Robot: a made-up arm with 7 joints. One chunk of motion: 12 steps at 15 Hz.
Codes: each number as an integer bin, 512 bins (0 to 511) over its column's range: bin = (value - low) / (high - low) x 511, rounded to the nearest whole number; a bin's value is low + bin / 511 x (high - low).
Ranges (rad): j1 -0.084..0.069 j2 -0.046..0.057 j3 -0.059..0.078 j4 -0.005..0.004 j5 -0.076..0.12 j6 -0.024..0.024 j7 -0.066..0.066
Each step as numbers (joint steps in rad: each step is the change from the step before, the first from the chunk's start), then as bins.
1 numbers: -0.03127 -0.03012 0.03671 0.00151 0.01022 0.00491 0.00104
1 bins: 176 79 357 370 225 308 260
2 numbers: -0.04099 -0.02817 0.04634 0.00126 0.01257 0.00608 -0.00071
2 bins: 144 88 393 355 231 320 253
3 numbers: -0.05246 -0.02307 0.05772 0.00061 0.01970 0.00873 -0.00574
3 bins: 105 114 435 319 250 348 233
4 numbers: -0.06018 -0.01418 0.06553 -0.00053 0.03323 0.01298 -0.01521
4 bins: 80 158 464 254 285 394 197
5 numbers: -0.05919 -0.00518 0.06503 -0.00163 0.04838 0.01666 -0.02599
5 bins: 83 203 463 191 324 433 155
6 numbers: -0.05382 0.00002 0.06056 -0.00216 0.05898 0.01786 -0.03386
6 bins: 101 228 446 161 352 446 124
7 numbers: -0.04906 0.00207 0.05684 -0.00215 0.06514 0.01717 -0.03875
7 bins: 117 238 432 162 368 438 105
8 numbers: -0.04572 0.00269 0.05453 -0.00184 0.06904 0.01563 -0.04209
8 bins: 128 242 423 179 378 422 93
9 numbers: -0.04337 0.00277 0.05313 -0.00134 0.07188 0.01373 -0.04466
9 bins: 136 242 418 208 386 402 83
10 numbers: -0.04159 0.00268 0.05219 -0.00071 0.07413 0.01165 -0.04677
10 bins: 142 242 415 244 391 380 74
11 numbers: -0.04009 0.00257 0.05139 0.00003 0.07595 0.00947 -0.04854
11 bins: 147 241 412 286 396 356 68
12 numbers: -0.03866 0.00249 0.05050 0.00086 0.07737 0.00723 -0.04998
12 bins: 151 241 408 333 400 332 62
